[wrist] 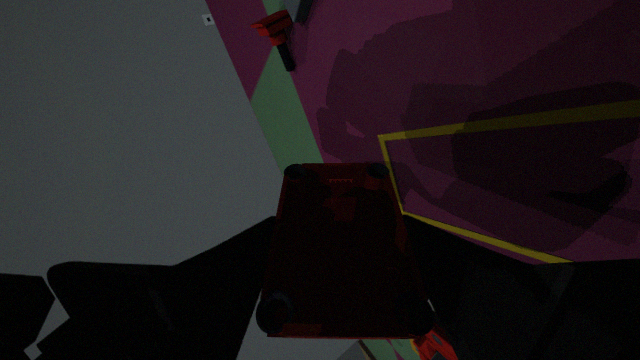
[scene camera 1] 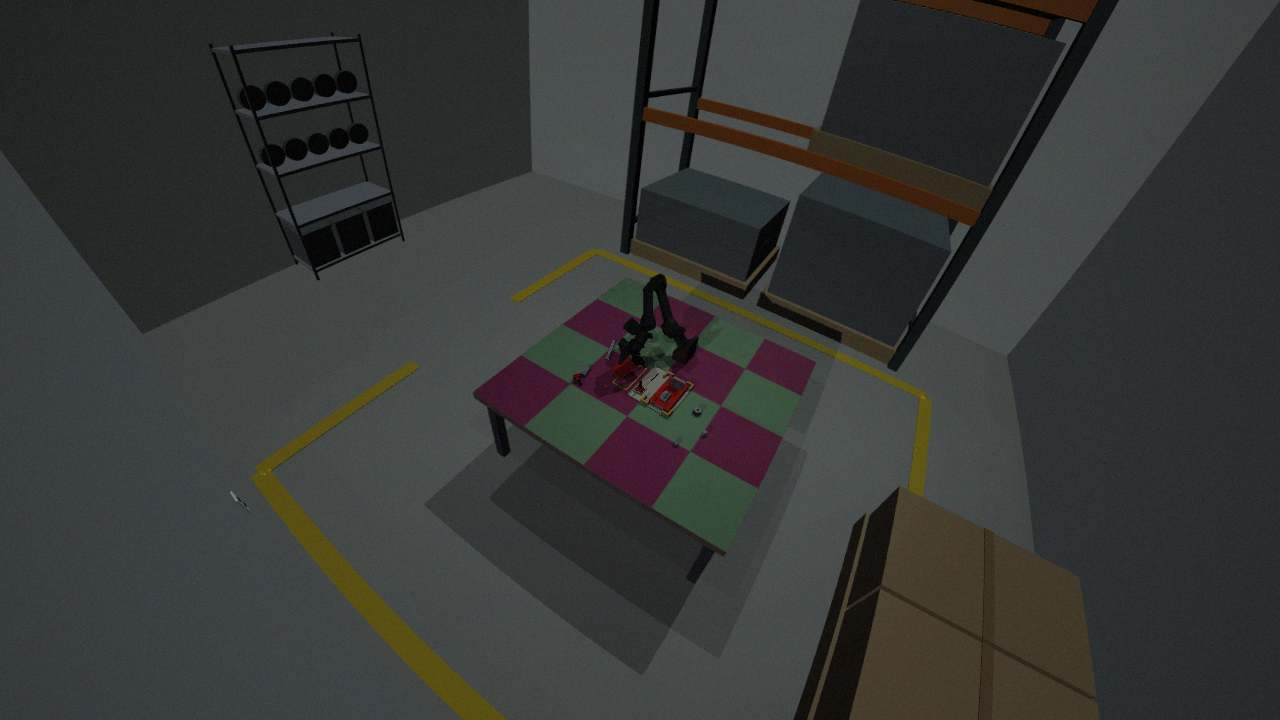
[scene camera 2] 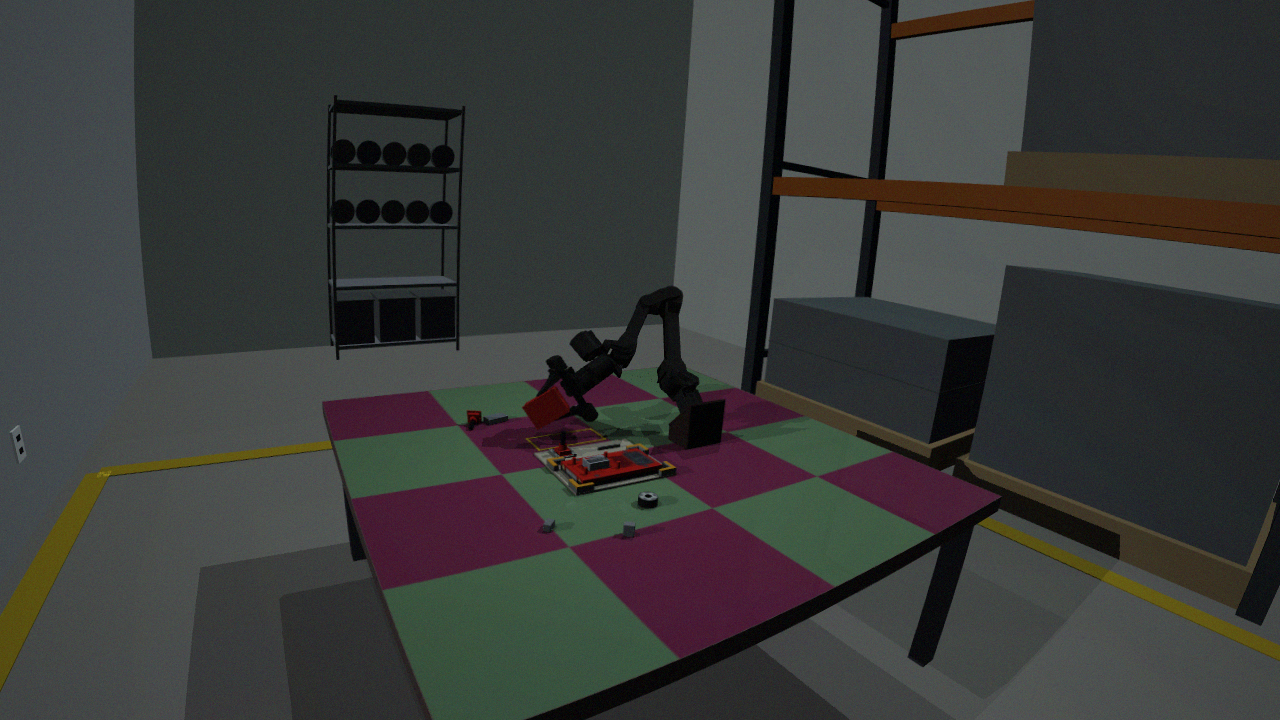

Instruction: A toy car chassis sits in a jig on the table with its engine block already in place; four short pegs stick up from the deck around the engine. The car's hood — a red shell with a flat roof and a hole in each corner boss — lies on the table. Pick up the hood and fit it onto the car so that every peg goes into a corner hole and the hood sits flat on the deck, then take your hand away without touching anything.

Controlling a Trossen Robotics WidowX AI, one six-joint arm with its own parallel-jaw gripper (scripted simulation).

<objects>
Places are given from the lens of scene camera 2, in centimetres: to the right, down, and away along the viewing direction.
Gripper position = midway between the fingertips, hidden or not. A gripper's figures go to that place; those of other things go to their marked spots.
my gripper (scene camera 2: 545, 408): -23, 12, 147
red hood (scene camera 2: 550, 406): -22, 11, 145
</objects>
